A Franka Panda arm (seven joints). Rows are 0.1 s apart.
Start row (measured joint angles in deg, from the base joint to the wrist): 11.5 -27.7 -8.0 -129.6 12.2 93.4 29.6
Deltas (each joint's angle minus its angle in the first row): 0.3 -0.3 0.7 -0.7 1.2 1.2 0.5; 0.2 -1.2 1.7 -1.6 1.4 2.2 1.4; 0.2 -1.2 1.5 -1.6 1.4 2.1 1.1; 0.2 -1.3 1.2 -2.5 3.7 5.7 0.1; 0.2 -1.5 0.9 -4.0 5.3 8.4 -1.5; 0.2 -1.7 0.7 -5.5 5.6 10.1 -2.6; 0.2 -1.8 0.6 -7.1 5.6 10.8 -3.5; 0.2 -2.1 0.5 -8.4 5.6 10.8 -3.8; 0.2 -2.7 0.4 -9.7 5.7 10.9 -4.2; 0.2 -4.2 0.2 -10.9 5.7 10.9 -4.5; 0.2 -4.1 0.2 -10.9 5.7 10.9 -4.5; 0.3 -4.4 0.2 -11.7 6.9 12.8 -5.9; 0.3 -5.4 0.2 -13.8 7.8 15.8 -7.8; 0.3 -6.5 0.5 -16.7 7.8 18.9 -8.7
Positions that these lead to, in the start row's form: 11.8 -28.0 -7.3 -130.3 13.4 94.6 30.1; 11.7 -28.9 -6.3 -131.2 13.6 95.6 31.0; 11.7 -28.9 -6.5 -131.2 13.6 95.5 30.7; 11.7 -29.0 -6.8 -132.1 15.9 99.1 29.7; 11.7 -29.2 -7.1 -133.6 17.5 101.8 28.1; 11.7 -29.4 -7.3 -135.1 17.8 103.5 27.0; 11.7 -29.5 -7.4 -136.7 17.8 104.2 26.1; 11.7 -29.8 -7.5 -138.0 17.8 104.2 25.8; 11.7 -30.4 -7.6 -139.3 17.9 104.3 25.4; 11.7 -31.9 -7.8 -140.5 17.9 104.3 25.1; 11.7 -31.8 -7.8 -140.5 17.9 104.3 25.1; 11.8 -32.1 -7.8 -141.3 19.1 106.2 23.7; 11.8 -33.1 -7.8 -143.4 20.0 109.2 21.8; 11.8 -34.2 -7.5 -146.3 20.0 112.3 20.9
